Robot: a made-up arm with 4 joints.
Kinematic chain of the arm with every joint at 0, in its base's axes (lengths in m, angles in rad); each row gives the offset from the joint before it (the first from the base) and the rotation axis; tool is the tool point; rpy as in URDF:
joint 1: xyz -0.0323 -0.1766 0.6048 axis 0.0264 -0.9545 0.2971
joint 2: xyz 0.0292 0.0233 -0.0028 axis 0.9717 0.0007 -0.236
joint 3: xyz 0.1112 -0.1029 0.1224 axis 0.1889 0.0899 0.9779
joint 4: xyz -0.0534 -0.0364 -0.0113 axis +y
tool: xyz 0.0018 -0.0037 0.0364 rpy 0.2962 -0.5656 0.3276
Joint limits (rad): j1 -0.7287..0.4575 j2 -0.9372..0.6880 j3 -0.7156..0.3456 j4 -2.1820..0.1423
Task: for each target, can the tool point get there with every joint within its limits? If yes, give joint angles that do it. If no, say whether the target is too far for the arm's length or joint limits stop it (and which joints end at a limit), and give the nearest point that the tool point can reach.
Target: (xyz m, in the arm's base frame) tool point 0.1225 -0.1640 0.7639
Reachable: yes | joints -0.3510 -0.7765 0.0852 -0.4153
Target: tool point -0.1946 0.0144 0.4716
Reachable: no: joint limits stop it (at a limit: joint 1, joint 2, joint 3) | nearest point -0.0495 -0.1063 0.7385 | short by 0.327 m
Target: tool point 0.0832 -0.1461 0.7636
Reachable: yes | joints -0.2146 -0.6975 -0.4613 -0.1734
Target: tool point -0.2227 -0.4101 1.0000
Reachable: no: too far | nearest point -0.0147 -0.2559 0.8091 | short by 0.322 m
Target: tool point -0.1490 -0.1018 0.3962
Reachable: no: joint limits stop it (at a limit: joint 1, joint 2, joint 3, joint 4) | nearest point -0.0182 -0.2806 0.6024 | short by 0.303 m
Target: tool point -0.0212 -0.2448 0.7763
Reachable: yes | joints 0.3604 -0.2668 -0.1050 -0.9844
